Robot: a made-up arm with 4 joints. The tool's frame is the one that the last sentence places.
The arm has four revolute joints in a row. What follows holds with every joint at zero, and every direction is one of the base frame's. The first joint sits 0.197 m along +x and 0.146 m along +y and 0.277 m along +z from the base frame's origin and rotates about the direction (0.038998, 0.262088, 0.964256), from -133.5 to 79.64 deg. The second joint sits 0.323 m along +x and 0.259 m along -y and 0.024 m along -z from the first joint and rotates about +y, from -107.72 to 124.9 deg. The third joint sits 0.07 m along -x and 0.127 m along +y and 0.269 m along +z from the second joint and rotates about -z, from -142.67 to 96.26 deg. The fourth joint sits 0.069 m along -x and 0.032 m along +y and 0.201 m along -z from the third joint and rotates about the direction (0.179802, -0.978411, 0.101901), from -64.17 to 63.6 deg. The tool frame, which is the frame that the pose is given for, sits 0.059 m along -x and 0.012 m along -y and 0.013 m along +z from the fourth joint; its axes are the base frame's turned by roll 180, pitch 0 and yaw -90 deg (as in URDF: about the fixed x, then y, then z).
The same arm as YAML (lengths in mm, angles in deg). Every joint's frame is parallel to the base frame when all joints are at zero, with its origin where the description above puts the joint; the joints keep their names.
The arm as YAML. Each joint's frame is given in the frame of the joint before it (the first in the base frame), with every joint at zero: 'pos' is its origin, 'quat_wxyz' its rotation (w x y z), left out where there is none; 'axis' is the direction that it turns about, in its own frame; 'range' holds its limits. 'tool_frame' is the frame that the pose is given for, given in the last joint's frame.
length_unit: mm
angle_unit: deg
joints:
  - joint: joint 1
    pos: [197.0, 146.0, 277.0]
    axis: [0.038998, 0.262088, 0.964256]
    range: [-133.5, 79.64]
  - joint: joint 2
    pos: [323.0, -259.0, -24.0]
    axis: [0.0, 1.0, 0.0]
    range: [-107.72, 124.9]
  - joint: joint 3
    pos: [-70.0, 127.0, 269.0]
    axis: [0.0, 0.0, -1.0]
    range: [-142.67, 96.26]
  - joint: joint 4
    pos: [-69.0, 32.0, -201.0]
    axis: [0.179802, -0.978411, 0.101901]
    range: [-64.17, 63.6]
tool_frame:
  pos: [-59.0, -12.0, 13.0]
  quat_wxyz: [0.0, 0.707107, -0.707107, 0.0]

